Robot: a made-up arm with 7 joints.
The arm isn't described. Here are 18 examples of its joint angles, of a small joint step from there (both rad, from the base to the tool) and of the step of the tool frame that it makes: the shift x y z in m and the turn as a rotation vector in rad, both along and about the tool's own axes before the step.
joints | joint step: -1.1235 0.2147 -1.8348 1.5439 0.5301 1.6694 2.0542 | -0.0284 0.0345 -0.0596 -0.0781 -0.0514 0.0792 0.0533
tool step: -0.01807 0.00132 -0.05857 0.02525 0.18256 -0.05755
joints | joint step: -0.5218 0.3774 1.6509 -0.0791 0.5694 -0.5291 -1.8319 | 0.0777 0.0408 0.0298 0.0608 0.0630 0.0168 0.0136
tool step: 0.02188 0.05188 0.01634 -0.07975 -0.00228 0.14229
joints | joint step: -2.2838 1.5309 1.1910 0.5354 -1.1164 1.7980 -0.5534 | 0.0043 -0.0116 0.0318 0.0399 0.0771 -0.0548 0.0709
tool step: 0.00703 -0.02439 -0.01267 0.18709 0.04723 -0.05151
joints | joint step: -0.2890 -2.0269 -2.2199 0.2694 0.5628 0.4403 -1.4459 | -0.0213 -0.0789 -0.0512 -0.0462 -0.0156 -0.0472 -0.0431
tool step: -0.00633 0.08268 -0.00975 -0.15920 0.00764 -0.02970
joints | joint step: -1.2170 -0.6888 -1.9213 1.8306 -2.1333 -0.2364 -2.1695 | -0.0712 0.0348 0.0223 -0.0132 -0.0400 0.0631 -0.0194
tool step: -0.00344 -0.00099 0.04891 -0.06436 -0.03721 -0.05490
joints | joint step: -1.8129 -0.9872 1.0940 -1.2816 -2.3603 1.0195 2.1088 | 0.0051 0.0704 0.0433 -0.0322 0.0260 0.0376 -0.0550
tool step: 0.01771 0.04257 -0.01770 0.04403 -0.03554 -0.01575
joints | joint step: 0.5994 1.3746 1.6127 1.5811 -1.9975 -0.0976 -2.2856 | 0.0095 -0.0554 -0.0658 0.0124 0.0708 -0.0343 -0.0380
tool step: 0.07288 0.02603 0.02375 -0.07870 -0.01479 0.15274
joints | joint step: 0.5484 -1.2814 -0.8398 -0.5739 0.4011 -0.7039 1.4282 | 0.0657 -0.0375 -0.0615 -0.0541 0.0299 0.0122 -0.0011
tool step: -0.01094 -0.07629 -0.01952 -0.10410 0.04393 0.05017
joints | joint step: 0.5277 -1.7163 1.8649 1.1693 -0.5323 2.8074 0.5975 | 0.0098 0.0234 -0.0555 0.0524 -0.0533 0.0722 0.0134
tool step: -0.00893 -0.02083 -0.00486 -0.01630 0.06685 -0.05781
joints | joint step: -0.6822 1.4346 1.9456 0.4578 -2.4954 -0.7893 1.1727 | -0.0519 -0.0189 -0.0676 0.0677 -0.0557 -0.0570 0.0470
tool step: -0.04195 -0.05232 -0.02364 0.04327 -0.06327 0.14482
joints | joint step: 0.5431 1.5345 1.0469 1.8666 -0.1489 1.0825 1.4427 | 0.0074 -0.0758 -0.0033 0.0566 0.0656 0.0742 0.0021
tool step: 0.03047 0.03232 0.02521 0.10807 -0.00057 -0.08495
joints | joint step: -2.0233 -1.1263 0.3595 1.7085 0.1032 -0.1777 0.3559 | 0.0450 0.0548 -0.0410 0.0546 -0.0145 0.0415 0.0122
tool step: 0.00447 -0.02127 -0.00520 0.05306 -0.04685 0.04783
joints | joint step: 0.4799 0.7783 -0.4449 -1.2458 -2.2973 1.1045 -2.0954 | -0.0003 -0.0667 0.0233 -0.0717 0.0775 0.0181 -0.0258
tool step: -0.02604 -0.00347 -0.02019 0.07377 -0.02527 0.04228
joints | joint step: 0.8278 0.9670 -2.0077 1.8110 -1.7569 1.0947 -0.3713 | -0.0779 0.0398 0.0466 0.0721 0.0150 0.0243 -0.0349
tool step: -0.00583 -0.03847 -0.02418 0.02052 0.03215 0.06675
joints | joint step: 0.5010 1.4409 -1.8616 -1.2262 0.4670 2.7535 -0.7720 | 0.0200 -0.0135 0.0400 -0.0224 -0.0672 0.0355 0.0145
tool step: -0.00371 0.01359 0.00463 -0.02488 -0.02215 0.05664
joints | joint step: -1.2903 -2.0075 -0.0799 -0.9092 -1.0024 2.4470 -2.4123 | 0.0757 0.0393 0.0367 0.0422 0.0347 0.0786 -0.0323
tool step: 0.02520 -0.00609 0.00469 0.03830 -0.02715 -0.12248
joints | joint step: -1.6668 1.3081 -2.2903 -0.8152 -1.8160 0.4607 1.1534 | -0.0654 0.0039 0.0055 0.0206 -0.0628 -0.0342 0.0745
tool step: 0.03976 0.01205 -0.00071 0.04603 -0.09536 0.06985
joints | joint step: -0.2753 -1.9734 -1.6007 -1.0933 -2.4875 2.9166 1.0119 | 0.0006 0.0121 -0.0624 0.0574 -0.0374 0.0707 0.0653
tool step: 0.00930 -0.00141 -0.01600 0.04526 0.16447 0.00763
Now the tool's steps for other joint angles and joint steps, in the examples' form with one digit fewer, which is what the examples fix.
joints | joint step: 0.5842 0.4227 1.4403 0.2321 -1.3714 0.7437 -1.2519 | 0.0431 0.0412 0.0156 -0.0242 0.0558 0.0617 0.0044
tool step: -0.0416 -0.0284 0.0167 0.0999 -0.0996 0.0830
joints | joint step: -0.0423 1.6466 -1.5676 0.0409 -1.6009 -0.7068 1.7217 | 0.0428 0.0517 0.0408 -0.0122 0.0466 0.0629 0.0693
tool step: 0.0358 -0.0495 -0.0260 -0.0068 0.0026 -0.0491
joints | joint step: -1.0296 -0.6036 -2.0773 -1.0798 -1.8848 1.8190 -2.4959 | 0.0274 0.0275 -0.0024 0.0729 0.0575 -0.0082 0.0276
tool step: 0.0101 0.0326 0.0047 0.0861 -0.0411 0.0568
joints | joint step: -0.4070 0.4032 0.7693 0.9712 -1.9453 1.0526 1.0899 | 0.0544 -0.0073 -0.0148 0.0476 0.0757 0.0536 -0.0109
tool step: -0.0013 -0.0130 0.0075 0.0737 0.1111 -0.0310
